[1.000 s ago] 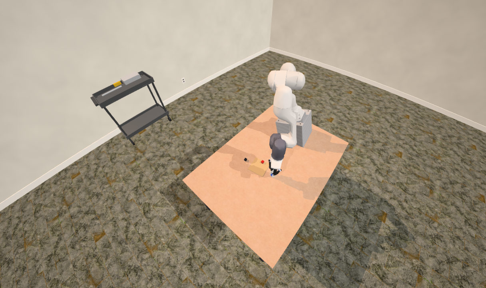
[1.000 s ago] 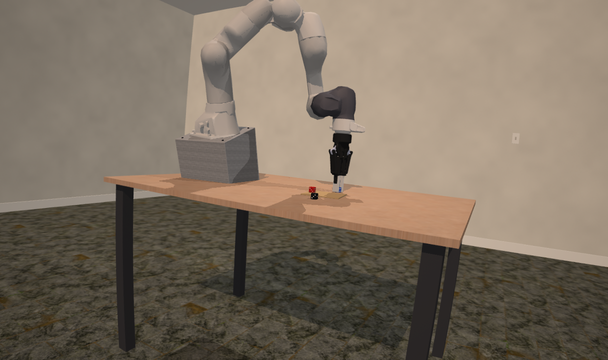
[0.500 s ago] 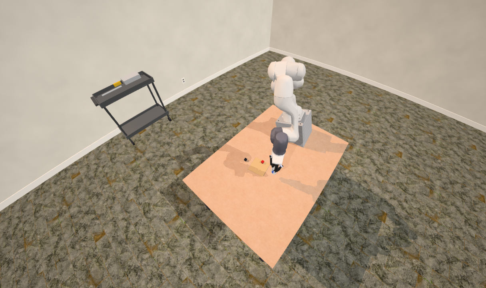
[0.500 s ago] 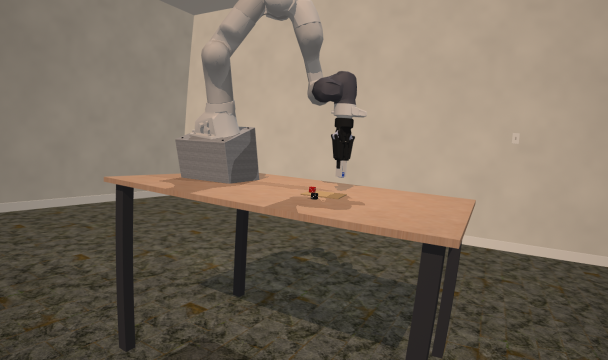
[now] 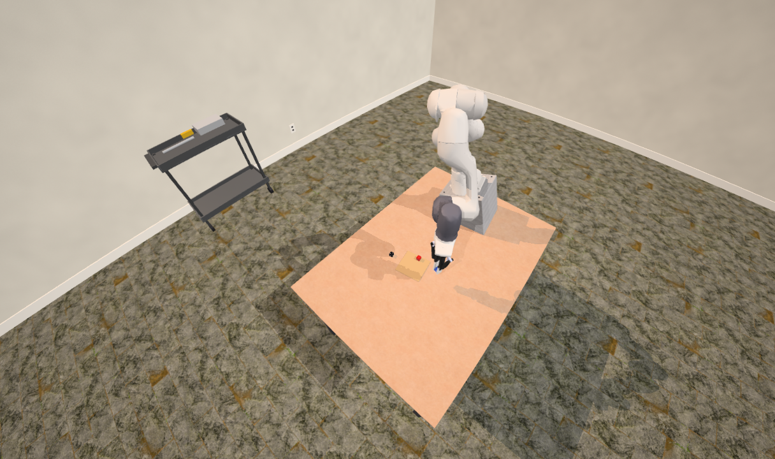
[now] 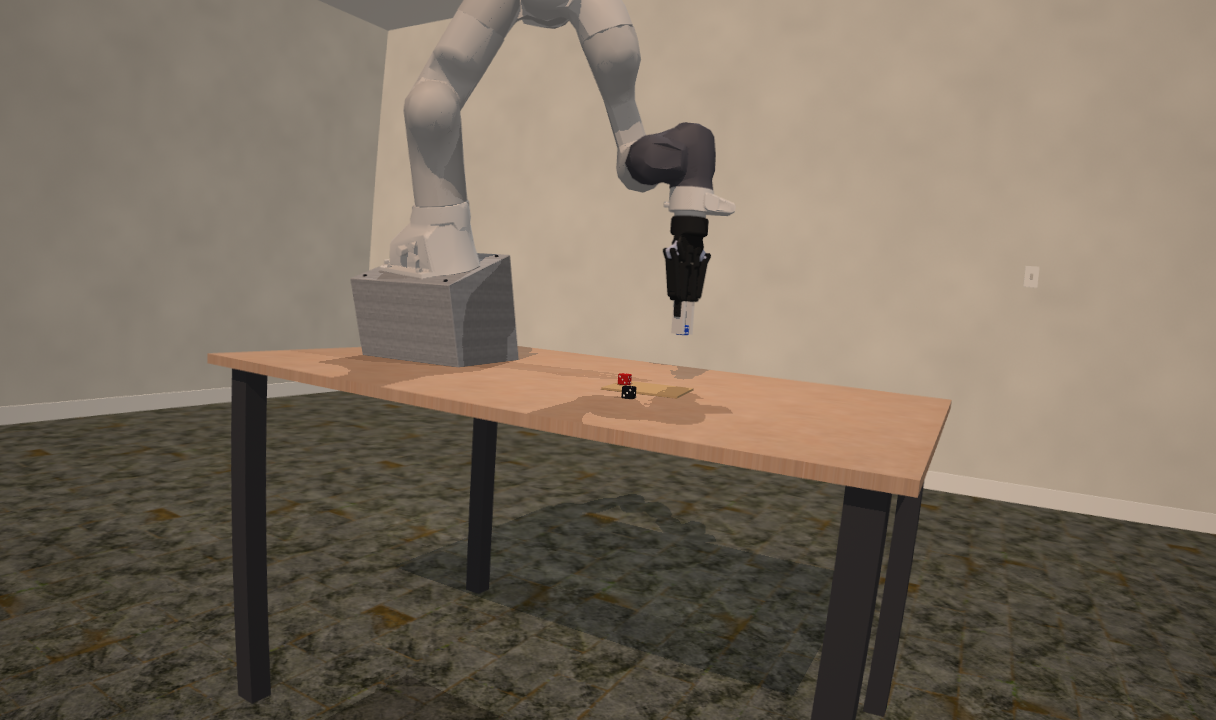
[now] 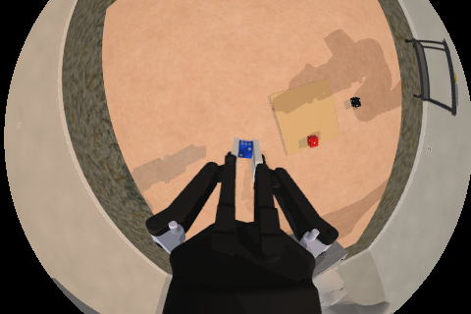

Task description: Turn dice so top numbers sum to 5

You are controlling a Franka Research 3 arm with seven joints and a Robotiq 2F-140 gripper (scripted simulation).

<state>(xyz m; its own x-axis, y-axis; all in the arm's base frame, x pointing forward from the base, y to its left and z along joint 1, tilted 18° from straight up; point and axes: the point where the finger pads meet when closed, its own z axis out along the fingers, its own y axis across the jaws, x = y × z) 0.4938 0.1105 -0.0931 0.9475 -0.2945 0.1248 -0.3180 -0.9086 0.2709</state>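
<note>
Now: hand 1 cm past the tan mat, 14 cm to the left of it and 13 cm above it. Round my hand: blue die 2 cm below; then black die 1 cm ahead, 27 cm to the right, 13 cm below; then red die 6 cm behind, 14 cm to the right, 12 cm below.
</note>
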